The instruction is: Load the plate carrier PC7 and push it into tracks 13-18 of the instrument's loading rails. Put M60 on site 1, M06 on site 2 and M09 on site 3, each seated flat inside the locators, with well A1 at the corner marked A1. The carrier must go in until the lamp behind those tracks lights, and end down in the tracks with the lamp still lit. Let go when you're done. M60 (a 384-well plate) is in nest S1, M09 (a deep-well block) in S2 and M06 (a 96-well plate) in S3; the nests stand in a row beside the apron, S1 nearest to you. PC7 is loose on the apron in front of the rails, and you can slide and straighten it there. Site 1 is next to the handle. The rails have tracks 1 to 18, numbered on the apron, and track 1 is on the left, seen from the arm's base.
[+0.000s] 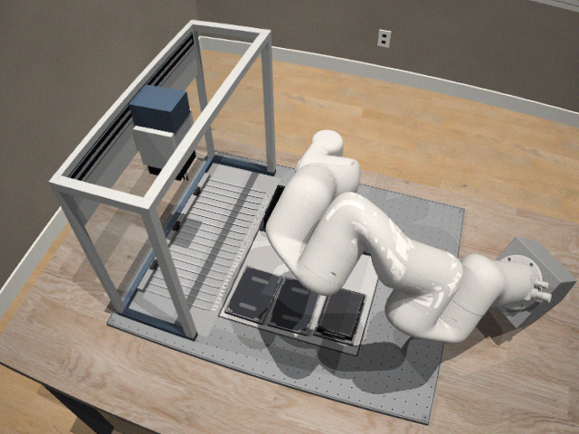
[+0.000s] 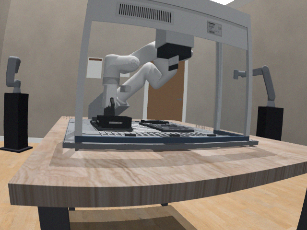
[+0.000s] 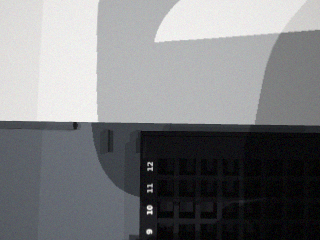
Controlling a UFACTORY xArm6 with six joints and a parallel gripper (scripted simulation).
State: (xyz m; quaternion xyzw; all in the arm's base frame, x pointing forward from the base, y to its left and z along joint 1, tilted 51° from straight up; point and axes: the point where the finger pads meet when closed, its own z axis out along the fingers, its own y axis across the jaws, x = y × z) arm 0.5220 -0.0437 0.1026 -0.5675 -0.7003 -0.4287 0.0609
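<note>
Right now the plate carrier PC7 is 10 mm below my hand. Round my hand: nest S2: 250 mm to the left, 100 mm behind, 20 mm below.
</note>
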